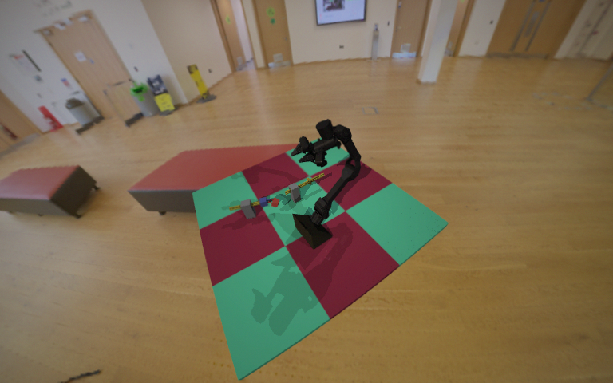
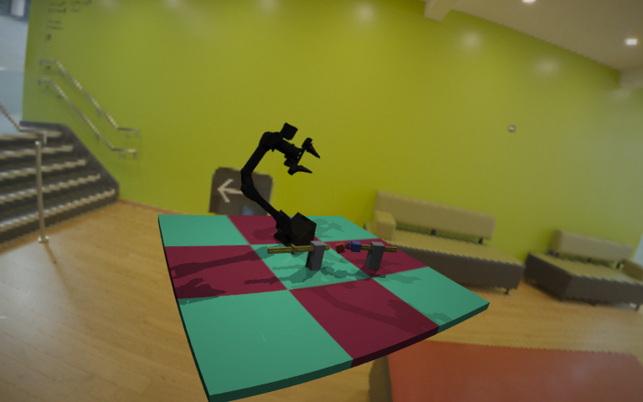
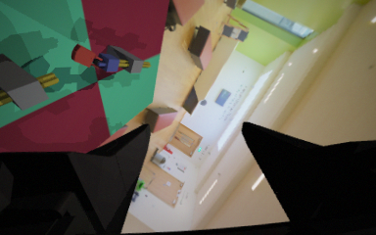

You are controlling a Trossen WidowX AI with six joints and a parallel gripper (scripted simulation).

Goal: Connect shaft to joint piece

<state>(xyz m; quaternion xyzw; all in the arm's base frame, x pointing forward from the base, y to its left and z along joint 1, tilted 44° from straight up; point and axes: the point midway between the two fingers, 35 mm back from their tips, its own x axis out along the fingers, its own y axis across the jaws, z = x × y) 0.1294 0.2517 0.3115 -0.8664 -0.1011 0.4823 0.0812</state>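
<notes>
Right now the red square joint piece is 350 mm below my gripper tip, 160 mm ahead of it and 110 mm to the left of it.
</notes>
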